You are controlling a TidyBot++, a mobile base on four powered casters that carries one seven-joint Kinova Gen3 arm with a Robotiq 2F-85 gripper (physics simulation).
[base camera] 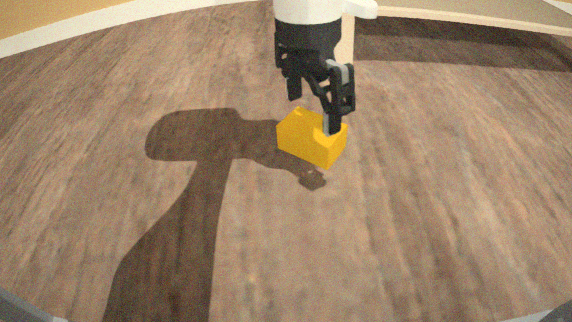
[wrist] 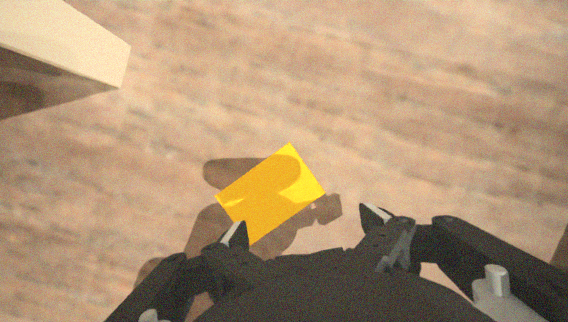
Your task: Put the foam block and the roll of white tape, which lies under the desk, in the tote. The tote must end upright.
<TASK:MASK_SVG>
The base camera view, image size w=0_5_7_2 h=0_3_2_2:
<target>gripper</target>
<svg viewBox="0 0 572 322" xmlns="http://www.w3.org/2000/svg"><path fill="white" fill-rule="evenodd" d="M275 18L275 65L277 68L282 69L282 75L285 77L287 99L293 101L302 97L301 77L303 77L309 83L313 95L319 98L323 107L323 134L326 137L337 134L341 131L342 116L350 114L356 109L354 67L351 63L342 65L336 62L334 48L342 37L342 15L335 21L321 24L292 24ZM328 78L330 85L324 87L319 86L318 83L323 82Z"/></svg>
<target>yellow foam block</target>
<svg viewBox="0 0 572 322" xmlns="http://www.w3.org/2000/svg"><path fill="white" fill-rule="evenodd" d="M298 106L276 126L278 148L328 170L346 147L348 125L342 123L340 132L326 137L323 134L323 115Z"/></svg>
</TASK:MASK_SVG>
